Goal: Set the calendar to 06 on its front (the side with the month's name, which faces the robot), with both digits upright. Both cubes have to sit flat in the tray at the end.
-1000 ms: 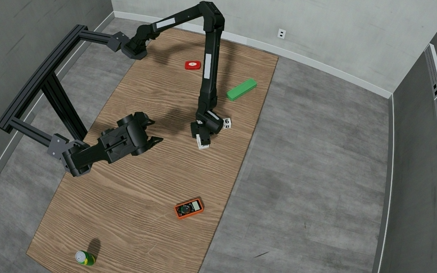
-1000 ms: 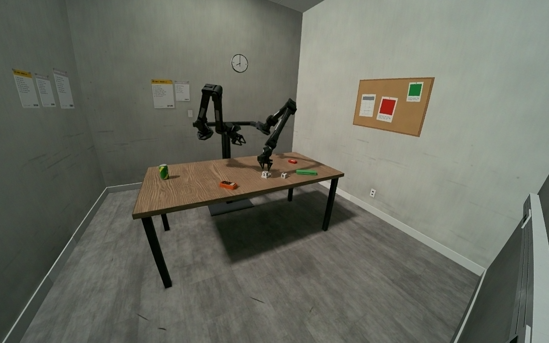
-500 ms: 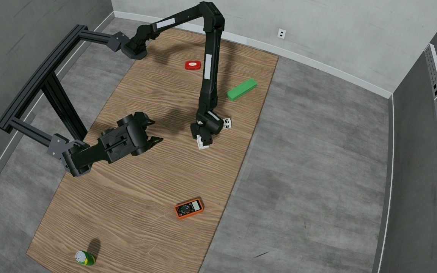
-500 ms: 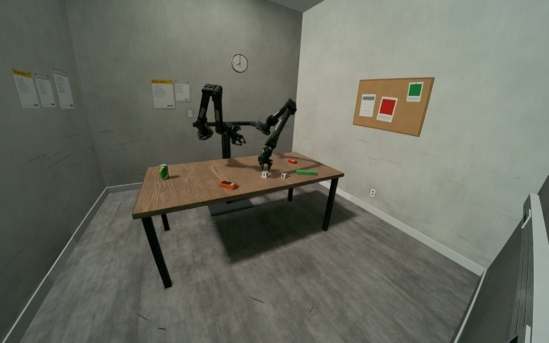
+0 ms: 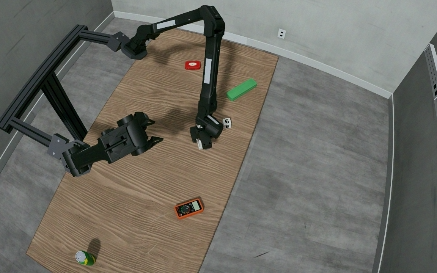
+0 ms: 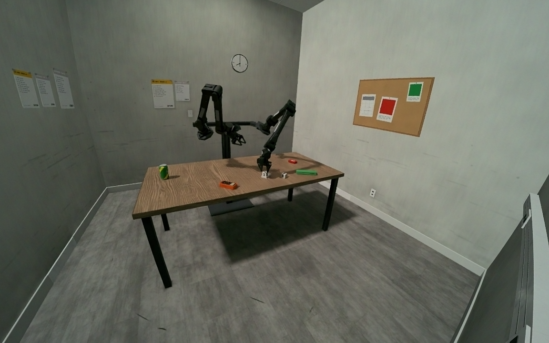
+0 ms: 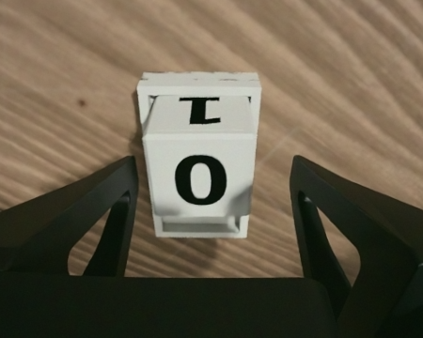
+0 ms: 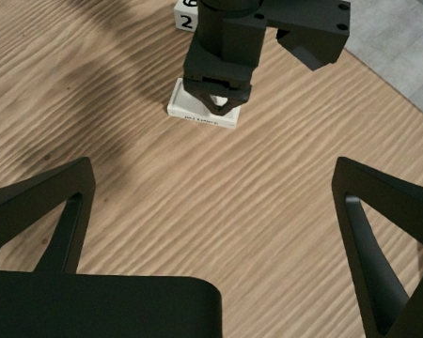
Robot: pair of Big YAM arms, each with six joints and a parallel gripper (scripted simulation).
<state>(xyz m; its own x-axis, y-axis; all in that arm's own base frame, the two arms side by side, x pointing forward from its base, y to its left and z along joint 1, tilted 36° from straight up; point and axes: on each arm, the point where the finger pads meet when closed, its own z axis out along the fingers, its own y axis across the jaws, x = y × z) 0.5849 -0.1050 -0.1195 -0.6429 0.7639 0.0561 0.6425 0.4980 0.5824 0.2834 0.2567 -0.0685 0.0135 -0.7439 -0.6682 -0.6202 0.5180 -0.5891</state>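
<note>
Now: left hand 1 cm past the white tray, 2 cm to the right of it and 5 cm above it. The rest, counted from my left hand: orange multimeter: 3 cm ahead, 36 cm to the right, 4 cm below; red case: 20 cm behind, 51 cm to the left, 4 cm below.
</note>
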